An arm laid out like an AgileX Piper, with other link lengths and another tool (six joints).
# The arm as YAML. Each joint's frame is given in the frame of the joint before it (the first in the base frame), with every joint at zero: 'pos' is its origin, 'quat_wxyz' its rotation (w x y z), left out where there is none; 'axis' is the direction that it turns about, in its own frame. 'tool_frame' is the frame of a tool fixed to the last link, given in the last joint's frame.
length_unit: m
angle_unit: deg
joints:
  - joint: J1
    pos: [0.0, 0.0, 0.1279]
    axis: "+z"
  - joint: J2
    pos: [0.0, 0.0, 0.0]
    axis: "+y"
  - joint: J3
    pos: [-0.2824, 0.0, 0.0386]
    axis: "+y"
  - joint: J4
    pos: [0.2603, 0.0, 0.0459]
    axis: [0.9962, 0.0, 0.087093]
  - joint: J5
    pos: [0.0, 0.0, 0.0]
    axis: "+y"
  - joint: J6
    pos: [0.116, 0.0, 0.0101]
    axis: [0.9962, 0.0, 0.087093]
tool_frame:
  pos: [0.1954, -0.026, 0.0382]
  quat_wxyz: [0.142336, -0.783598, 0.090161, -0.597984]
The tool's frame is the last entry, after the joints.
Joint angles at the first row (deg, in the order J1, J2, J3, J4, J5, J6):
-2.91, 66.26, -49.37, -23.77, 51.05, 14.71
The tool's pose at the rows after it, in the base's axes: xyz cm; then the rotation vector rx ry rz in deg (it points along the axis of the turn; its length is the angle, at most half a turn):
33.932, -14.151, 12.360, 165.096, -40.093, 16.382
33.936, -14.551, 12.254, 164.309, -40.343, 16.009
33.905, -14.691, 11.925, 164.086, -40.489, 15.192
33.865, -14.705, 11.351, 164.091, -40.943, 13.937
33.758, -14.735, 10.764, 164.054, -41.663, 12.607
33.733, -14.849, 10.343, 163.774, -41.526, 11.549
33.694, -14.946, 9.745, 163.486, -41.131, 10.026
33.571, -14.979, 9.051, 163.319, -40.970, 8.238
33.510, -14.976, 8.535, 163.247, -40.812, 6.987
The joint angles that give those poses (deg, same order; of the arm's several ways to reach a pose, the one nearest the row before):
-2.91, 67.11, -49.37, -24.08, 51.05, 14.71
-2.96, 67.67, -49.41, -25.07, 51.05, 15.37
-3.05, 68.30, -49.41, -25.30, 51.05, 15.57
-3.05, 69.24, -49.41, -25.30, 51.04, 16.01
-3.05, 70.17, -49.41, -25.30, 51.15, 16.61
-3.05, 70.98, -49.41, -25.61, 51.15, 16.77
-3.05, 72.08, -49.41, -25.90, 51.15, 16.77
-3.05, 73.22, -49.41, -25.95, 51.26, 16.80
-3.05, 74.08, -49.41, -25.95, 51.26, 16.80

